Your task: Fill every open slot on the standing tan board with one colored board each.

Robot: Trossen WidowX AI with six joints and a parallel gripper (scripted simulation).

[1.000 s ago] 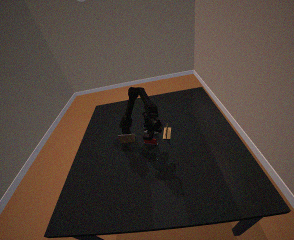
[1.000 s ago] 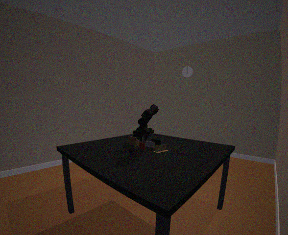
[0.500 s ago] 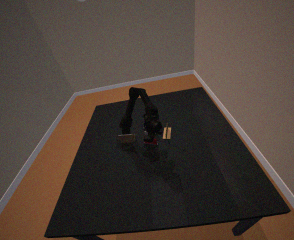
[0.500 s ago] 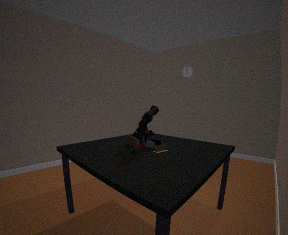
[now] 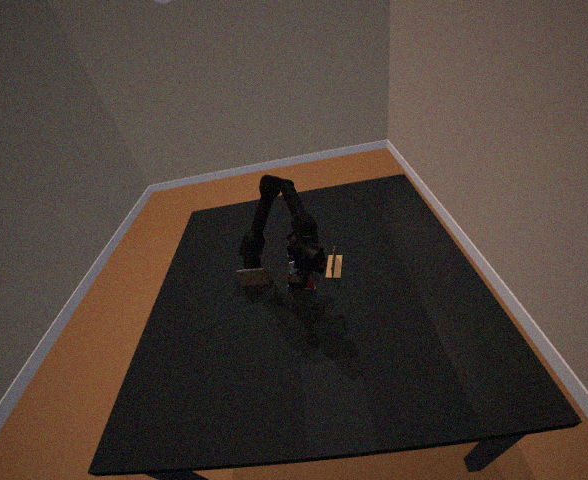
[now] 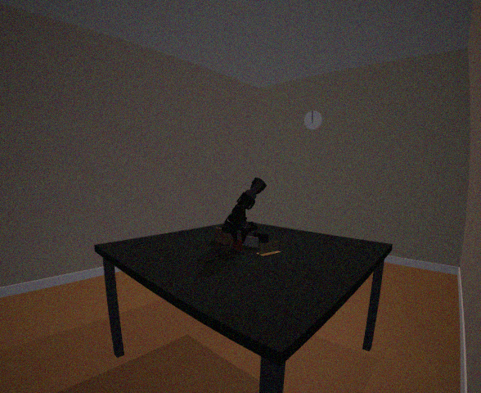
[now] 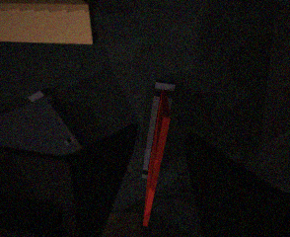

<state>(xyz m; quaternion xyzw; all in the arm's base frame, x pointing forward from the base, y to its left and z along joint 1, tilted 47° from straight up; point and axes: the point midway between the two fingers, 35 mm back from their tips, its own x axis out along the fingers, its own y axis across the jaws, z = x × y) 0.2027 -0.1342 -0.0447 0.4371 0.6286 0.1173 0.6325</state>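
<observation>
The red board is 3 cm behind my gripper tip, 1 cm to the left of it and 2 cm below it. From my gripper tip the other things lie so: tan board: 12 cm ahead, 9 cm to the left, 3 cm below.
</observation>
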